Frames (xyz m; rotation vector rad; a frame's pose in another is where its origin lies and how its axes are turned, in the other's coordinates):
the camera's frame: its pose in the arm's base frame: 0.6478 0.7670 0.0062 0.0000 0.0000 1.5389
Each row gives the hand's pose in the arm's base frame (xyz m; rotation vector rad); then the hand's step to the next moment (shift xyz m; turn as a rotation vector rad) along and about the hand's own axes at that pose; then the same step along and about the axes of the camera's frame.
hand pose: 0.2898 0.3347 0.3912 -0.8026 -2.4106 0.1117
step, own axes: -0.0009 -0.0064 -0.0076 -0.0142 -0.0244 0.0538
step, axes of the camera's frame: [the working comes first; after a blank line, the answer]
step, axes of the arm's base frame: 0.0015 -0.0065 0.0074 -0.0337 -0.0225 -0.0453

-0.0064 -0.0017 0.0074 -0.0236 0.0329 -0.0453
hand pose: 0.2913 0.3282 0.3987 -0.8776 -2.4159 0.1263
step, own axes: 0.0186 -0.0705 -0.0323 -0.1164 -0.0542 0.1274
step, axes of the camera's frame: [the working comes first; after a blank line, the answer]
step, axes of the arm's base frame: -0.0341 -0.0468 0.0548 -0.0257 -0.1015 -0.1475

-0.0479 0.0326 0.0548 -0.1023 0.0224 -0.1475
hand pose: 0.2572 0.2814 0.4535 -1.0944 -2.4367 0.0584
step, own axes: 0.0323 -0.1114 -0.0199 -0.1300 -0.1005 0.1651
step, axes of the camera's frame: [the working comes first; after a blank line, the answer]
step, axes of the arm's base frame: -0.0876 -0.0557 0.0554 -0.0663 -0.1373 -0.1761

-0.0585 0.0858 0.0554 -0.1393 0.0619 -0.1761
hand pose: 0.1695 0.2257 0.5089 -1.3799 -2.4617 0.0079
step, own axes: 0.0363 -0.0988 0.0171 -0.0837 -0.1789 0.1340
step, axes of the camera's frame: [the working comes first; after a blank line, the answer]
step, axes of the arm's base frame: -0.1043 -0.0200 0.0093 -0.1452 -0.1452 -0.1216

-0.0233 0.1036 0.0093 -0.1498 0.1405 -0.1216
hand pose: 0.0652 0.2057 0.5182 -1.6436 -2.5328 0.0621
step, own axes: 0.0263 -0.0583 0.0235 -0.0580 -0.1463 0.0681
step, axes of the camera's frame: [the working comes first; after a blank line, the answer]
step, axes of the arm's base frame: -0.0664 0.0009 -0.0154 -0.1178 -0.1106 -0.0575

-0.0012 0.0664 -0.0154 -0.1143 0.1142 -0.0575
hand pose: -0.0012 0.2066 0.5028 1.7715 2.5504 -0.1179
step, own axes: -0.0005 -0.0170 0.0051 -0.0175 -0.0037 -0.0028
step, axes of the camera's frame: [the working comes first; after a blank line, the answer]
step, axes of the arm's base frame: -0.0158 -0.0068 -0.0043 0.0027 -0.0174 0.0042

-0.0073 0.0156 -0.0043 -0.0173 -0.0032 0.0042
